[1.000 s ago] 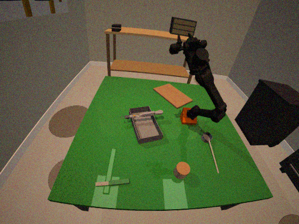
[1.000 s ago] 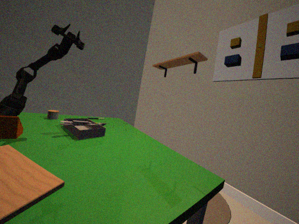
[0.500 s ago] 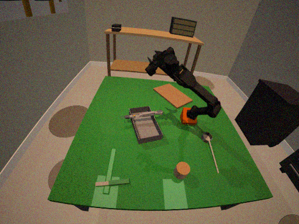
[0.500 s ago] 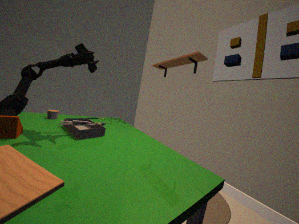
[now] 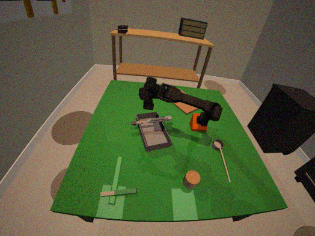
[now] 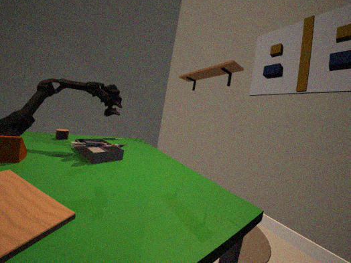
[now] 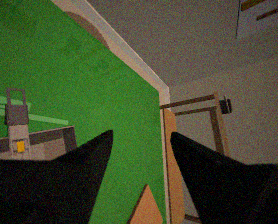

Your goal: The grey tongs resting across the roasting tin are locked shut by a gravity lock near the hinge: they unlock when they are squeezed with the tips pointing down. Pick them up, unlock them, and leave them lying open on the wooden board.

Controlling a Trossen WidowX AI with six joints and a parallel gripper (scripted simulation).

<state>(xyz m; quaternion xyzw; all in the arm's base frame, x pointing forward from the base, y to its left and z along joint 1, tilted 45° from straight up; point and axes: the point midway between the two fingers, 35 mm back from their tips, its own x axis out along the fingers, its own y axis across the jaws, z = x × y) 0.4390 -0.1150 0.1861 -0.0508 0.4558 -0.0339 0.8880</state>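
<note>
The yellow lock piece lies 21 cm below my gripper tip, 3 cm to the left of it and 1 cm behind it. Round my gripper tip: cork-topped jar (43 cm to the left, 31 cm behind, 24 cm below); then wooden board (38 cm to the right, 37 cm behind, 27 cm below); then roasting tin (25 cm below, 9 cm behind, 7 cm to the left).
</note>
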